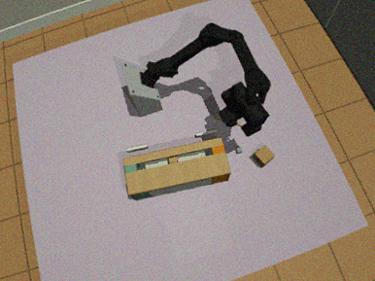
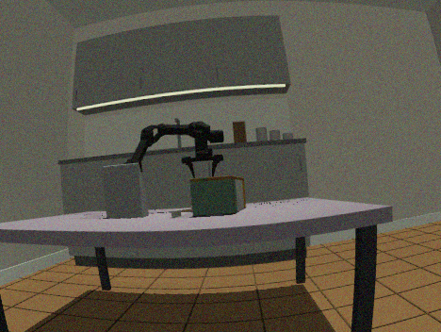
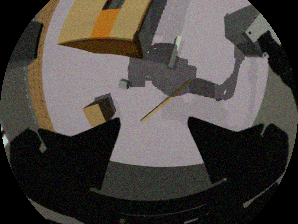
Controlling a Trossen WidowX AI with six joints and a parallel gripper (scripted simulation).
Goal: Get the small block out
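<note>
My gripper tip is now 9 cm short of the tan block, 28 cm to the left of it and 6 cm above it. Also, from my gripper tip: thin wooden stick: 5 cm behind, 1 cm to the left, 14 cm below; box: 8 cm ahead, 27 cm to the right, 8 cm below; grey piece: 8 cm ahead, 1 cm to the right, 14 cm below.
</note>
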